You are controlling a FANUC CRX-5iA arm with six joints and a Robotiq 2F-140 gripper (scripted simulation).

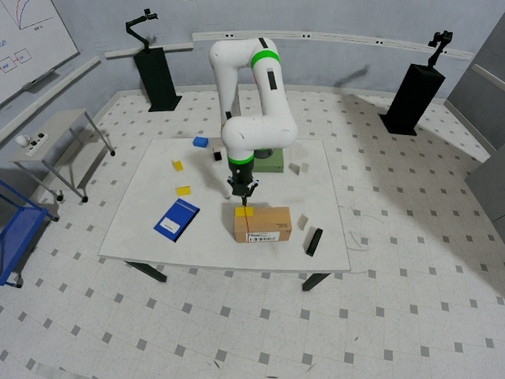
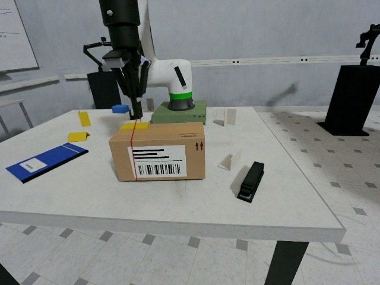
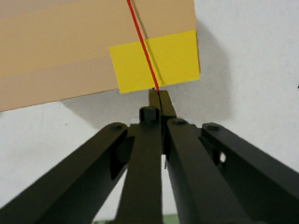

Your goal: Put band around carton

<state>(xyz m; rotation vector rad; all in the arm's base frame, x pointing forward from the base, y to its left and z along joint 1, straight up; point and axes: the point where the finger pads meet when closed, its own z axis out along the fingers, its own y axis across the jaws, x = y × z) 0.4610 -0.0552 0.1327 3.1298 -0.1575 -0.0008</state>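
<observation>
Now: the yellow corner guard 30 mm ahead of my hand and 60 mm below it. From my hand the other things lie so: black block 120 mm ahead, 340 mm to the left, 170 mm below; brown carton 70 mm ahead, 80 mm to the left, 110 mm below; white guard 10 mm ahead, 300 mm to the left, 180 mm below.
</observation>
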